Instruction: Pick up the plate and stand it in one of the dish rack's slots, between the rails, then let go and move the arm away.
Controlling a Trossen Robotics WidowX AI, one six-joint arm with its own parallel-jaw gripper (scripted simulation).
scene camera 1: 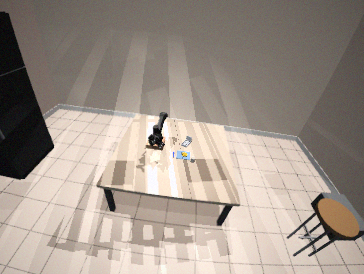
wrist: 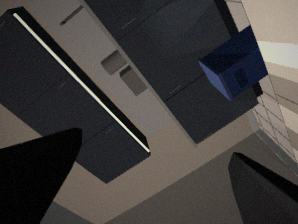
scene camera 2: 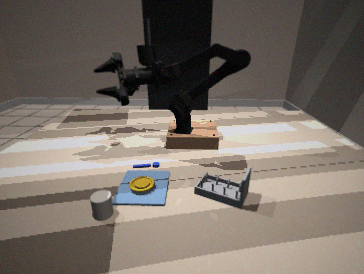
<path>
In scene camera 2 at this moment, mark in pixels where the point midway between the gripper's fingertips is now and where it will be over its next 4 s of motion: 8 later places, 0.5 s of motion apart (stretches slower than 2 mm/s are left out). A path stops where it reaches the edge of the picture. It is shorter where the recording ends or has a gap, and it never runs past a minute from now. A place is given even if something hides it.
My gripper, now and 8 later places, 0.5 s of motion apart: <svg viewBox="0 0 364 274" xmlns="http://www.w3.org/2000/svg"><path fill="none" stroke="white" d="M95 81L89 85L84 95L81 106L82 118L89 132L99 144L113 155L128 163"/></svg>
</path>
